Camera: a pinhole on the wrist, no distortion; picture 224 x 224 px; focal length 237.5 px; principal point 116.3 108.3 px. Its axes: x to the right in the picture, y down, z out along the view. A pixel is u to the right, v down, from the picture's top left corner.
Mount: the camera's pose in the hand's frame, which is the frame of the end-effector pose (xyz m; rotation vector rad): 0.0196 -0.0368 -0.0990 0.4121 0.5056 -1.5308
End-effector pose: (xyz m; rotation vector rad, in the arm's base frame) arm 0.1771 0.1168 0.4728 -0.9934 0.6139 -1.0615
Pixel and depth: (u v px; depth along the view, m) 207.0 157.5 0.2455
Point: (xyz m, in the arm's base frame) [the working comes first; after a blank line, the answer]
In the camera's frame: 0.0938 0.0509 0.2455

0.1436 0.0245 0.7219
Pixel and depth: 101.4 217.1 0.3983
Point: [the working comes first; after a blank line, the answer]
In the camera's frame: -0.0250 0.1825 0.3983

0.3569 -0.0367 0.7961
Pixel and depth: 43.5 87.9 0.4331
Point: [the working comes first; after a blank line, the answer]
In the camera's frame: -0.1328 -0.0372 0.4331

0.3848 0.2077 0.7720
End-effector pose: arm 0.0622 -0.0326 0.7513 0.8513 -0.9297 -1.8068
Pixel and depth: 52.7 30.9 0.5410
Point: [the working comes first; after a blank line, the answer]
In the camera's frame: -0.1449 -0.1763 0.5410

-0.3538 0.2533 0.7967
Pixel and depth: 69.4 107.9 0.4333
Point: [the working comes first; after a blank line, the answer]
In the camera's frame: -0.0856 -0.0007 0.4333

-0.2966 0.0634 0.7155
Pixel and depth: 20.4 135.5 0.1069
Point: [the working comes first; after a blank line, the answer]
In the camera's frame: -0.0432 0.0122 0.1069

0.0135 -0.0467 0.6997
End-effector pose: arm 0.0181 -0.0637 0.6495 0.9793 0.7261 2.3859
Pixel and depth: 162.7 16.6 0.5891
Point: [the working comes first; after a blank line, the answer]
In the camera's frame: 0.1151 -0.2275 0.5891

0.4809 0.2796 0.4828
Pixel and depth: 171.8 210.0 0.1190
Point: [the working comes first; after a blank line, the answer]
In the camera's frame: 0.0278 0.0510 0.1190

-0.0180 0.0701 0.5984
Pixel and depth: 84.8 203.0 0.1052
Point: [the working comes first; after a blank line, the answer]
In the camera's frame: -0.0140 0.0419 0.1052

-0.0124 0.0366 0.6277
